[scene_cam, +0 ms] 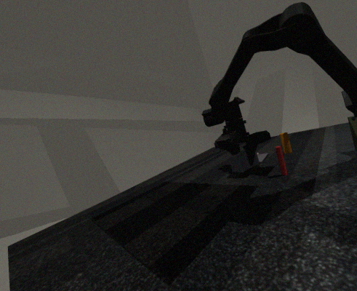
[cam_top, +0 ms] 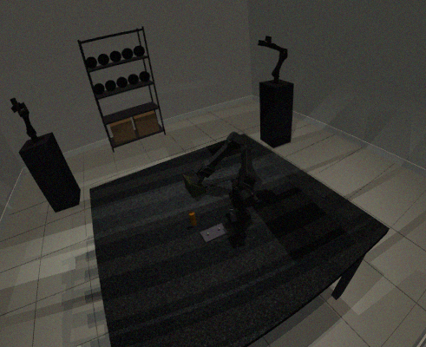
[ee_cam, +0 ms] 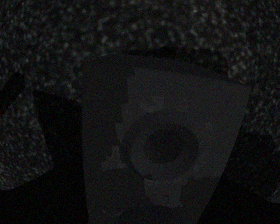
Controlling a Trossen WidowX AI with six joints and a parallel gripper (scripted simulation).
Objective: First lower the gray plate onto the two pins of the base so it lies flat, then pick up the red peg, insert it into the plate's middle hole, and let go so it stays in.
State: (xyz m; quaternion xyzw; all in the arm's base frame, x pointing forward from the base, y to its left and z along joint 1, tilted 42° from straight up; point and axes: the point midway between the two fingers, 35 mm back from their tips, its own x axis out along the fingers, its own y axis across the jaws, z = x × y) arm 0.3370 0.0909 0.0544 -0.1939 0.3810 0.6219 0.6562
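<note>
My gripper tip is 10 mm short of the base, 150 mm to the left of it and 20 mm above it. Also, from my gripper tip: orange cylinder (90 mm behind, 220 mm to the right, 10 mm above); red peg (120 mm behind, 30 mm to the left, 10 mm above); gray plate (30 mm above).
</note>
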